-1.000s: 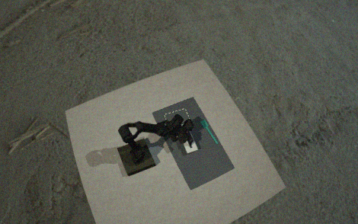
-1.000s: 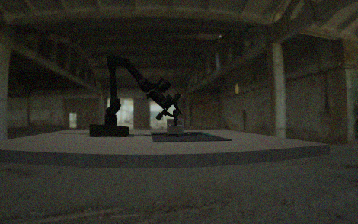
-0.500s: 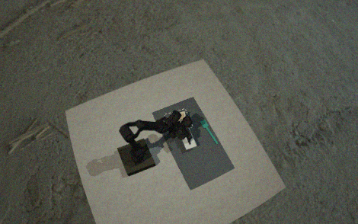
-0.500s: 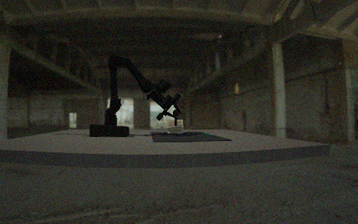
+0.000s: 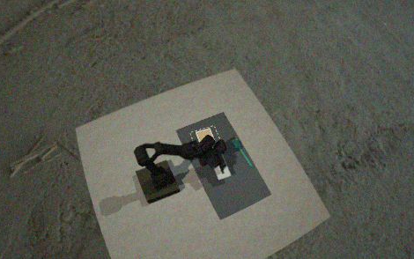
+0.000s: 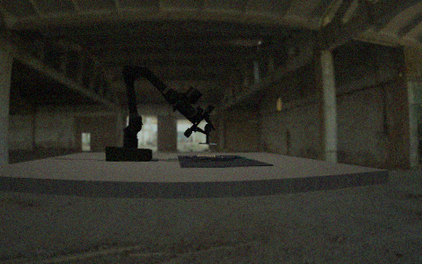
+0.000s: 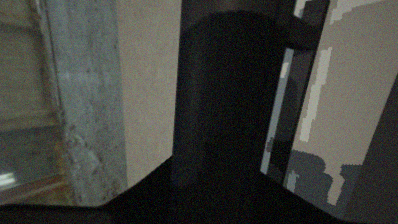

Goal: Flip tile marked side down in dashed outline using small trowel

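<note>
My gripper tip is now 15 cm short of the small green trowel and 12 cm above it. Round my gripper tip: tile (20 cm to the left, 12 cm below, 3 cm ahead); then dark grey mat (14 cm below, 1 cm ahead).
</note>
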